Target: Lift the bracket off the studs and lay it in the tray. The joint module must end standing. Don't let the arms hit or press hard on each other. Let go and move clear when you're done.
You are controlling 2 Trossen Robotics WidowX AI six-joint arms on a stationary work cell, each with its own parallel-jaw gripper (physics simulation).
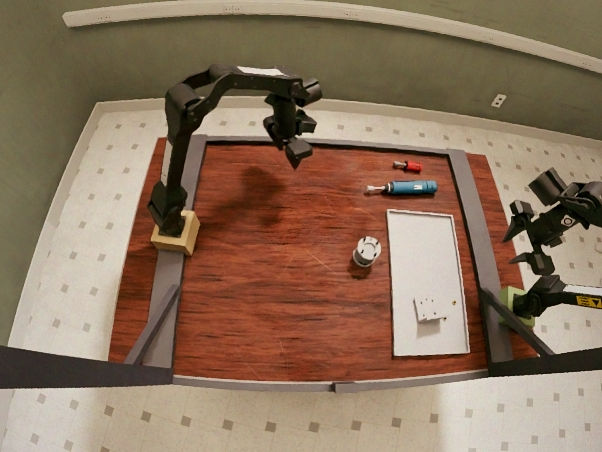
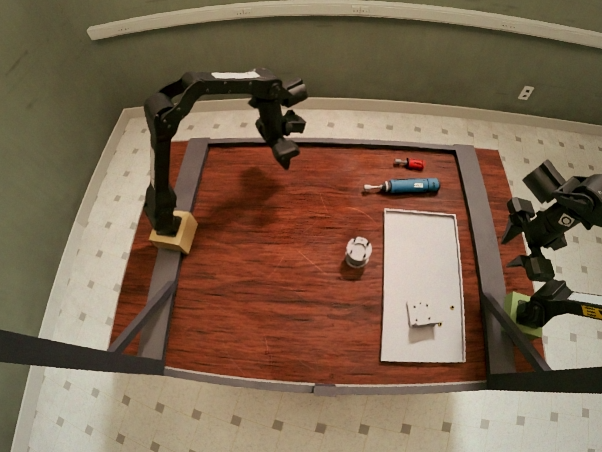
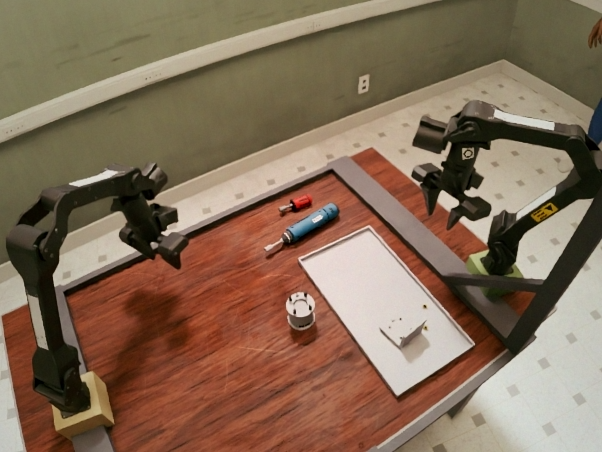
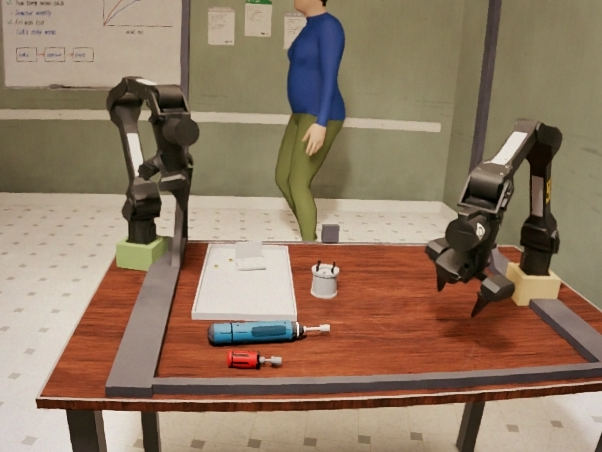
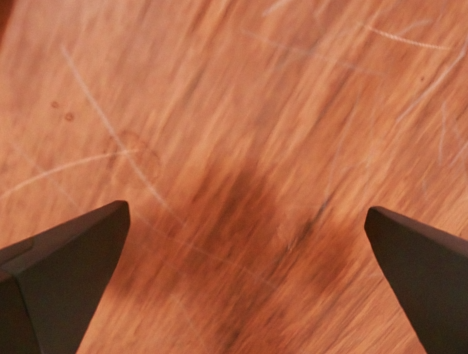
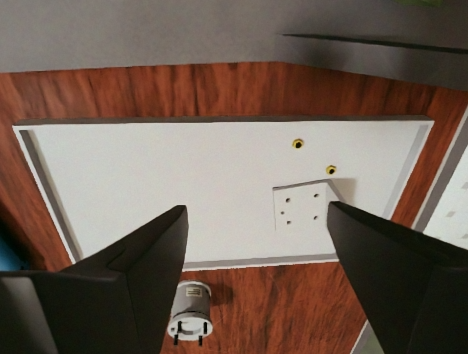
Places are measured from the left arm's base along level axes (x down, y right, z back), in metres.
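Pixels of known places: left gripper, between the fingertips: (image 1: pixel 287 159) (image 3: pixel 166 263) (image 4: pixel 455 303) (image 5: pixel 249 214); right gripper, between the fingertips: (image 1: pixel 506 252) (image 2: pixel 504 255) (image 3: pixel 438 222) (image 4: pixel 185 205) (image 6: pixel 257 214); left arm's base, origin of its link: (image 1: pixel 172 225) (image 2: pixel 169 225) (image 3: pixel 74 400) (image 4: pixel 534 271); right arm's base, origin of its link: (image 1: pixel 521 306) (image 2: pixel 527 314) (image 3: pixel 496 265) (image 4: pixel 141 239).
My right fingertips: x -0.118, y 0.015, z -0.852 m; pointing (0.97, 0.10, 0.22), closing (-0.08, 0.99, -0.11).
Ahead of a thing's pixels: the offset from my right fingertips to its middle. "*": to the spot under its first point.
The pale L-shaped bracket {dx +0.157, dy +0.108, dz +0.146 m} (image 1: pixel 428 309) (image 2: pixel 421 314) (image 3: pixel 400 329) (image 4: pixel 250 263) (image 6: pixel 301 209) rests in the white tray {dx +0.181, dy +0.023, dz +0.144 m} (image 1: pixel 420 250) (image 2: pixel 417 250) (image 3: pixel 350 280) (image 4: pixel 245 295) (image 6: pixel 150 175), one flange raised. The joint module {dx +0.152, dy -0.029, dz +0.331 m} (image 1: pixel 366 252) (image 2: pixel 358 253) (image 3: pixel 301 317) (image 4: pixel 325 284) (image 6: pixel 192 301) stands upright beside the tray, its black studs bare. My left gripper (image 1: pixel 288 155) (image 3: pixel 165 261) (image 4: pixel 457 302) (image 5: pixel 249 214) is open and empty above the table's left part. My right gripper (image 1: pixel 508 251) (image 2: pixel 507 253) (image 3: pixel 440 220) (image 6: pixel 257 214) is open and empty, raised beyond the tray's right side, apart from the bracket.
Two yellow nuts {dx +0.182, dy +0.085, dz +0.060 m} (image 6: pixel 298 144) {dx +0.182, dy +0.133, dz +0.092 m} (image 6: pixel 331 170) lie in the tray near the bracket. A blue power driver {dx +0.169, dy -0.265, dz +0.212 m} (image 1: pixel 412 188) (image 3: pixel 312 222) (image 4: pixel 255 332) and a red screwdriver {dx +0.174, dy -0.360, dz +0.189 m} (image 1: pixel 413 166) (image 3: pixel 301 201) (image 4: pixel 243 359) lie beyond the tray's far end. Grey frame rails {* dx +0.169, dy -0.184, dz -0.037 m} (image 1: pixel 475 220) (image 4: pixel 145 320) border the work area.
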